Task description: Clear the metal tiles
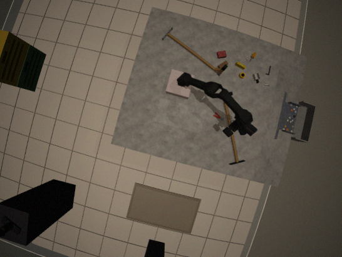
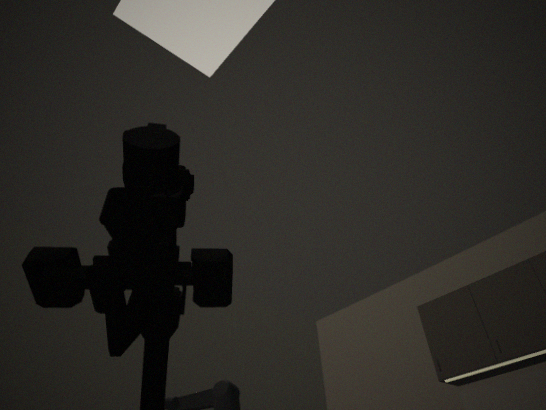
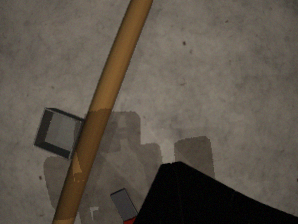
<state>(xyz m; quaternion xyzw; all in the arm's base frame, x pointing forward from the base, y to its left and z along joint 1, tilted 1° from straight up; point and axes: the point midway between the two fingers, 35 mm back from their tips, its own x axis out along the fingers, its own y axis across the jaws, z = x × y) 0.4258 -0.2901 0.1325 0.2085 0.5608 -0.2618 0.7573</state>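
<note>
My gripper tip is now 60 mm short of the long scraper and 90 mm above it. The rest, counted from my gripper tip: yellow ring 80 mm ahead, 500 mm to the left, 150 mm below; then brown block 110 mm behind, 540 mm to the left, 140 mm below; then small box 70 mm ahead, 60 mm to the left, 150 mm below.
</note>
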